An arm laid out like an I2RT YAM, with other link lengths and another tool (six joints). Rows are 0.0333 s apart.
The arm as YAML. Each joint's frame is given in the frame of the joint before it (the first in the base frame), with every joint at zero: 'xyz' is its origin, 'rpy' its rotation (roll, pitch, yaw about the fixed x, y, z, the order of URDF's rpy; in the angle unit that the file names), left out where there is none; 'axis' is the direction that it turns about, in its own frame. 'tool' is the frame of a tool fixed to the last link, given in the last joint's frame.
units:
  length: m
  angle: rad
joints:
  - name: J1
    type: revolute
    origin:
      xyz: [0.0, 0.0, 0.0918]
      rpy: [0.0, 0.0, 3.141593]
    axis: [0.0, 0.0, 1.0]
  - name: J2
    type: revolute
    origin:
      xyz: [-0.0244, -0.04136, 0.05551]
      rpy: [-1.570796, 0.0, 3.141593]
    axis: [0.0, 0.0, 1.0]
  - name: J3
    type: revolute
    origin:
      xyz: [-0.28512, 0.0, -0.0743]
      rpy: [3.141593, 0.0, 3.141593]
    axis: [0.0, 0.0, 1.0]
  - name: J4
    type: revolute
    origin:
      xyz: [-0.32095, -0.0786, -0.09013]
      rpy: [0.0, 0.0, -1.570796]
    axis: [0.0, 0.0, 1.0]
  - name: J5
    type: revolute
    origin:
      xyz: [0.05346, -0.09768, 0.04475]
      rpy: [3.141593, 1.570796, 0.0]
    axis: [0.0, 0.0, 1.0]
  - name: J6
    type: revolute
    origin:
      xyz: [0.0, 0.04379, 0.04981]
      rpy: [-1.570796, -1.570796, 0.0]
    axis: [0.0, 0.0, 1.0]
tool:
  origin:
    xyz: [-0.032, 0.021, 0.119]
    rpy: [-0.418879, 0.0, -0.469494]
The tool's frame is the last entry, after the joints.
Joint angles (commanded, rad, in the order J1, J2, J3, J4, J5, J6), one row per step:
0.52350, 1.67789, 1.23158, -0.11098, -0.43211, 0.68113
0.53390, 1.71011, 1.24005, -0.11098, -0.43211, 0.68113
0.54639, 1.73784, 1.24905, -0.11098, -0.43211, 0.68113
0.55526, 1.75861, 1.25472, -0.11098, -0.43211, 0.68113
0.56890, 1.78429, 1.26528, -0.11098, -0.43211, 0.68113
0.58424, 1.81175, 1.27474, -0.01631, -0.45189, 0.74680
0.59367, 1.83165, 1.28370, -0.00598, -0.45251, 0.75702
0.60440, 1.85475, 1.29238, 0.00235, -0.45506, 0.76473
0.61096, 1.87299, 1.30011, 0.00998, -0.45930, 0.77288
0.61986, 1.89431, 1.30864, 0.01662, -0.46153, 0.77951
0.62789, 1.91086, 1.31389, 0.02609, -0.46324, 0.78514
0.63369, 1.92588, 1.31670, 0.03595, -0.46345, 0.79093
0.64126, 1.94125, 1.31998, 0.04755, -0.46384, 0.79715
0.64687, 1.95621, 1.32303, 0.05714, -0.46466, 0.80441
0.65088, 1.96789, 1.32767, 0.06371, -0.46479, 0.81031
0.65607, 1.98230, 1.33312, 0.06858, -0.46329, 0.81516
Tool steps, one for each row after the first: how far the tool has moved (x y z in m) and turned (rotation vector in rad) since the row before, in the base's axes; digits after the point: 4 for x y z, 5 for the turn. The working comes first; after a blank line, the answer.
Tool pose at each row, in the base's axes (x y z in m, rotation vector in rad; the steps are taken from these numbers as rounded here):
0.4898, 0.3718, 0.2679, -0.81100, 1.94069, 1.34122
0.4903, 0.3795, 0.2536, -0.81715, 1.96462, 1.35019
0.4893, 0.3879, 0.2421, -0.82679, 1.98289, 1.35945
0.4884, 0.3937, 0.2328, -0.83337, 1.99787, 1.36604
0.4865, 0.4026, 0.2231, -0.84537, 2.01216, 1.37508
0.4911, 0.4181, 0.2330, -0.81382, 1.94046, 1.43667
0.4910, 0.4249, 0.2279, -0.81257, 1.94277, 1.44892
0.4898, 0.4327, 0.2202, -0.81542, 1.94971, 1.46284
0.4895, 0.4381, 0.2147, -0.81489, 1.95343, 1.47613
0.4886, 0.4447, 0.2074, -0.81677, 1.96061, 1.48785
0.4874, 0.4504, 0.2019, -0.81957, 1.96297, 1.49764
0.4868, 0.4545, 0.1961, -0.81880, 1.96672, 1.50461
0.4855, 0.4597, 0.1906, -0.82001, 1.96829, 1.51293
0.4848, 0.4637, 0.1848, -0.81766, 1.97244, 1.52123
0.4848, 0.4668, 0.1812, -0.81517, 1.97446, 1.52702
0.4844, 0.4704, 0.1758, -0.81345, 1.98049, 1.53117

0.0005, 0.0077, -0.0143, -0.01198, 0.02051, 0.01040
-0.0010, 0.0084, -0.0115, -0.00963, 0.01606, 0.01248
-0.0009, 0.0058, -0.0093, -0.00790, 0.01287, 0.00887
-0.0019, 0.0089, -0.0097, -0.00806, 0.01279, 0.01364
0.0046, 0.0155, 0.0099, 0.07703, -0.00782, -0.00136
-0.0001, 0.0068, -0.0051, 0.00396, 0.00874, 0.00512
-0.0012, 0.0078, -0.0077, 0.00062, 0.01190, 0.00923
-0.0003, 0.0054, -0.0055, 0.00324, 0.01014, 0.00626
-0.0009, 0.0066, -0.0073, -0.00018, 0.01101, 0.00760
-0.0012, 0.0057, -0.0055, 0.00166, 0.00654, 0.00675
-0.0006, 0.0041, -0.0058, 0.00069, 0.00662, 0.00317
-0.0013, 0.0052, -0.0055, 0.00198, 0.00554, 0.00488
-0.0007, 0.0040, -0.0058, 0.00137, 0.00800, 0.00277
0.0000, 0.0031, -0.0036, 0.00170, 0.00520, 0.00125
-0.0004, 0.0036, -0.0054, -0.00157, 0.00668, 0.00156

